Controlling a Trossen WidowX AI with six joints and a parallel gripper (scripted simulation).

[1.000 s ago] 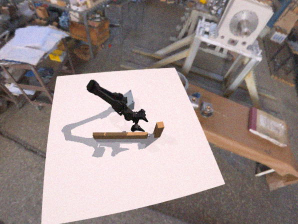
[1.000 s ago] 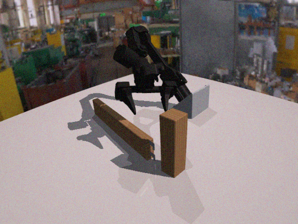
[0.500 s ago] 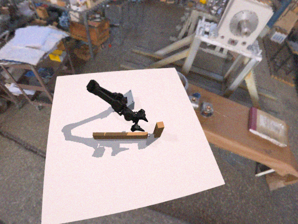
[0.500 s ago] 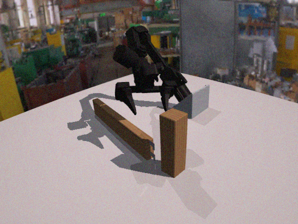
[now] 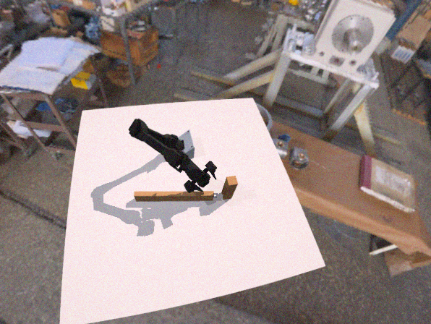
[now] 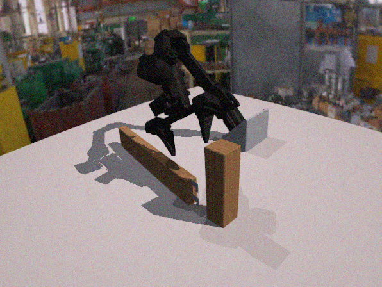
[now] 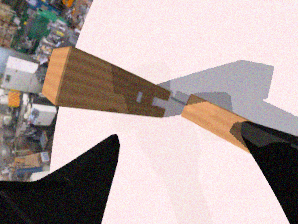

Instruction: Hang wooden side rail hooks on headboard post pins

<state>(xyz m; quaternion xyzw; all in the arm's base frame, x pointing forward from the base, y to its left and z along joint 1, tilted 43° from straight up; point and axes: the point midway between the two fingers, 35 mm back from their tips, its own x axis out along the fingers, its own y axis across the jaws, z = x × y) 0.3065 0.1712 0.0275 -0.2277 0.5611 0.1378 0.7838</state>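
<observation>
The wooden headboard post lies 110 mm to the left of my gripper tip, 40 mm below it and 10 mm ahead of it.
</observation>
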